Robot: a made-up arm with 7 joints.
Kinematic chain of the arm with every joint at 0, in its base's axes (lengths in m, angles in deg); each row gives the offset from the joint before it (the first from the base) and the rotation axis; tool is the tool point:
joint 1: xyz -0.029 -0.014 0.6 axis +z
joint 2: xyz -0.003 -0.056 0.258 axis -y
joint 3: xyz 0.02 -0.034 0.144 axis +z
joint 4: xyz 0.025 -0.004 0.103 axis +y
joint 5: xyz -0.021 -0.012 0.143 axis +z
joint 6: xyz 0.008 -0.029 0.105 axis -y
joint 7: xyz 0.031 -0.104 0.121 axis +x
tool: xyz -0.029 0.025 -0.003
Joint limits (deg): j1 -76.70..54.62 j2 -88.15..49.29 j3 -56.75..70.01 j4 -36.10..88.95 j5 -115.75..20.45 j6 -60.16..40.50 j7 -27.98..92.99
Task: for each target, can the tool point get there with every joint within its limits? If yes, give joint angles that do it. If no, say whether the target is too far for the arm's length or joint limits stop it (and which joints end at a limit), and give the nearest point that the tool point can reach.
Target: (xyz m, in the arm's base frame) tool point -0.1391 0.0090 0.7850
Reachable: no: joint limits stop it (at a limit: joint 1, joint 2, joint 3, joint 4, joint 5, joint 6) | nearest point -0.1328 0.1956 0.6458 | short by 0.233 m
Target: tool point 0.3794 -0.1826 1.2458
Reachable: yes | joints -22.65 -10.88 25.12 74.58 -50.57 17.56 24.48
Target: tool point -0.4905 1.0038 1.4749
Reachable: no: too far | nearest point -0.3029 0.4865 1.2258 | short by 0.604 m
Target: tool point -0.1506 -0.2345 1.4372
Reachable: yes | joints -30.34 8.63 -5.24 13.06 -33.32 -42.19 -10.62
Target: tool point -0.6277 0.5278 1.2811
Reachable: no: too far | nearest point -0.4575 0.3738 1.2272 | short by 0.236 m
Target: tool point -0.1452 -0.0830 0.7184
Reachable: no: joint limits stop it (at a limit: joint 1, joint 2, joint 4, joint 5, joint 6) | nearest point -0.1838 -0.2007 0.5210 | short by 0.233 m
